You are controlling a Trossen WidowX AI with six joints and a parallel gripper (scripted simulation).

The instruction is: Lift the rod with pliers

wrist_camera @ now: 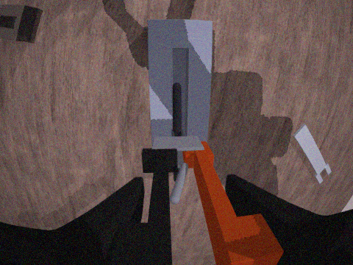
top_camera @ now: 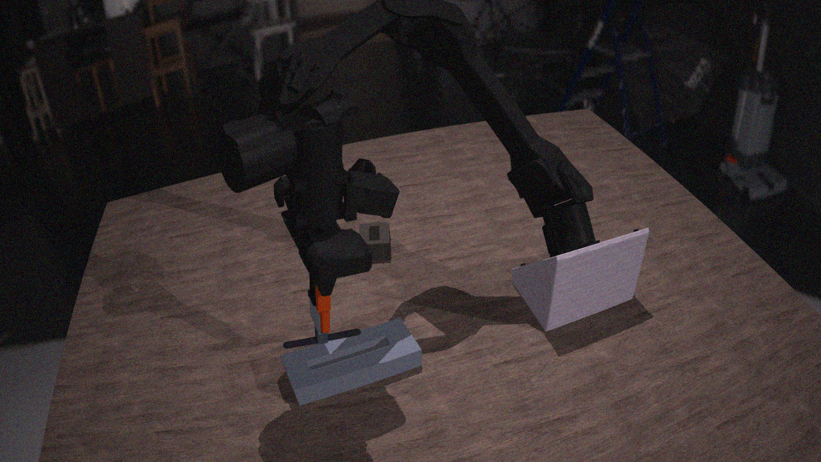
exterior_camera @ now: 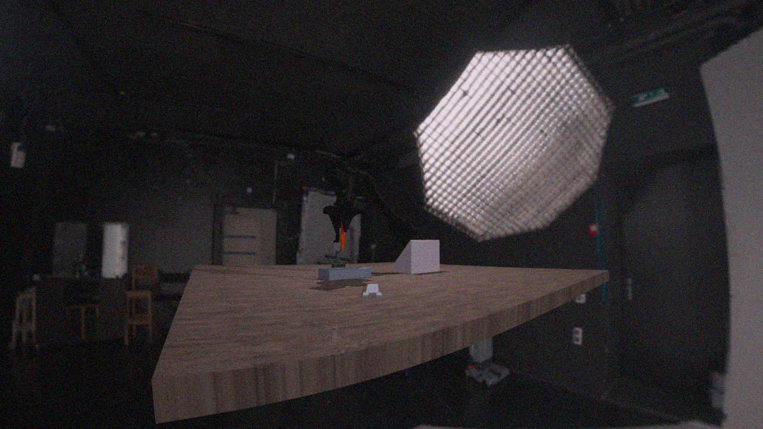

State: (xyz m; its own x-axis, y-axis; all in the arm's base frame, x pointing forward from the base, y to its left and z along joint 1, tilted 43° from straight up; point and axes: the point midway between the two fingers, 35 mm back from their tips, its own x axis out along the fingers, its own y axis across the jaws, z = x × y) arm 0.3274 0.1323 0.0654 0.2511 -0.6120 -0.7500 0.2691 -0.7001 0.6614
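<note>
The dark rod is 1 cm ahead of my gripper tip and 9 cm below it. Also, from my gripper tip: orange handle (1 cm to the left); then small grey holster (8 cm behind, 26 cm to the right, 15 cm below); then grey block (2 cm behind, 14 cm below).
</note>
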